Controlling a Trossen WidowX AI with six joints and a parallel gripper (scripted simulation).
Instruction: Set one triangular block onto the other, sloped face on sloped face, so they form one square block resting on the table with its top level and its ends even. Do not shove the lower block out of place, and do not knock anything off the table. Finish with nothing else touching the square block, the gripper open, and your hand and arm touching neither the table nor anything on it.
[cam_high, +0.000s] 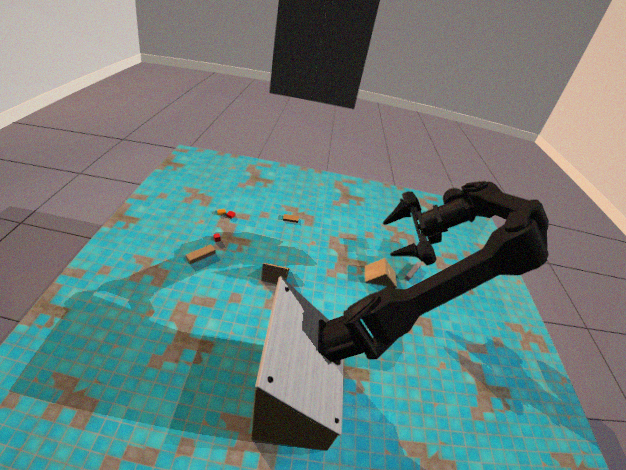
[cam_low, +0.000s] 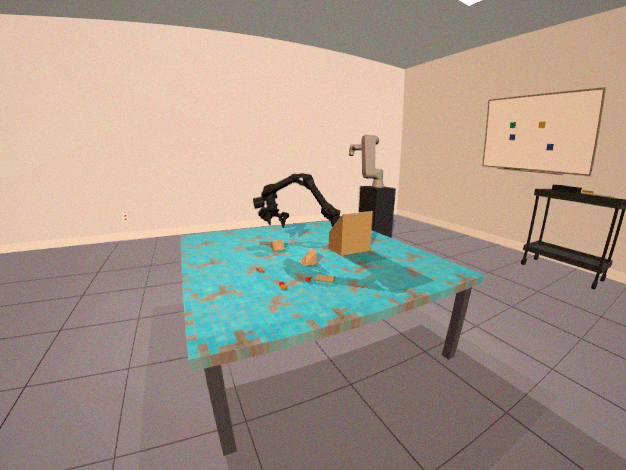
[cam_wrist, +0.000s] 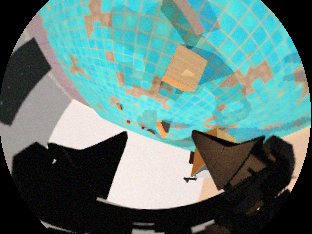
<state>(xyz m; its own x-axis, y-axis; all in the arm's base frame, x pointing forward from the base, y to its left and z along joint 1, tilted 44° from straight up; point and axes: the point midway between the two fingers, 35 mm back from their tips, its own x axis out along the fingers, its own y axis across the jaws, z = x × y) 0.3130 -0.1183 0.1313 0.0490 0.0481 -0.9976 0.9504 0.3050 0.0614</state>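
Right now the thin grey stick is 30 mm ahead of my gripper tip, 120 mm to the right of it and 130 mm below it. Also, from my gripper tip: orange piece 170 mm ahead, 460 mm to the left, 130 mm below.
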